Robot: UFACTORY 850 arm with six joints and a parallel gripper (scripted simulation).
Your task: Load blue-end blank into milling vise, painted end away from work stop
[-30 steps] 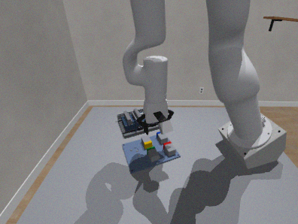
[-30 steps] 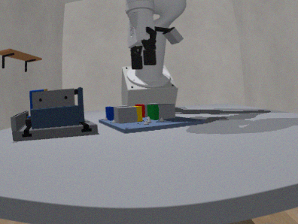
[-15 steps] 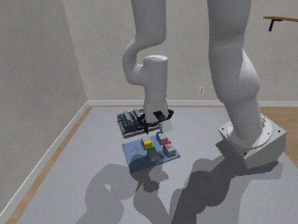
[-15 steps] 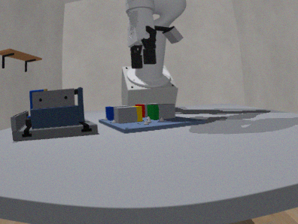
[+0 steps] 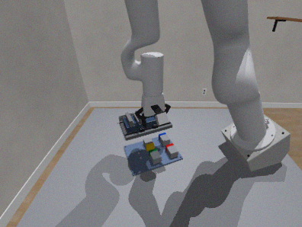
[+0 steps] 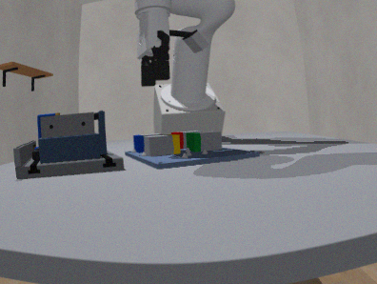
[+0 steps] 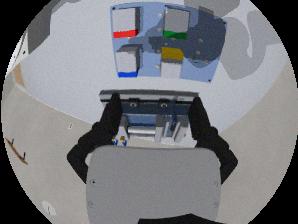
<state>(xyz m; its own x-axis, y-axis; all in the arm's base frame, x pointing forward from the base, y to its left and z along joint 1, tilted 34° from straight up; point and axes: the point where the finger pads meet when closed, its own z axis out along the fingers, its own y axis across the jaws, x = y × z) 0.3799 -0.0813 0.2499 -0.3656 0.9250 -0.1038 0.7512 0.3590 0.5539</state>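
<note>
Now: hand 3 cm short of the yellow-ended blank, 1 cm to the right of it and 14 cm above it. Round my hand: green-ended blank 1 cm behind, 9 cm to the left, 14 cm below; then red-ended blank 9 cm behind, 5 cm to the left, 14 cm below; then plate 1 cm ahead, 5 cm to the left, 16 cm below.
</note>
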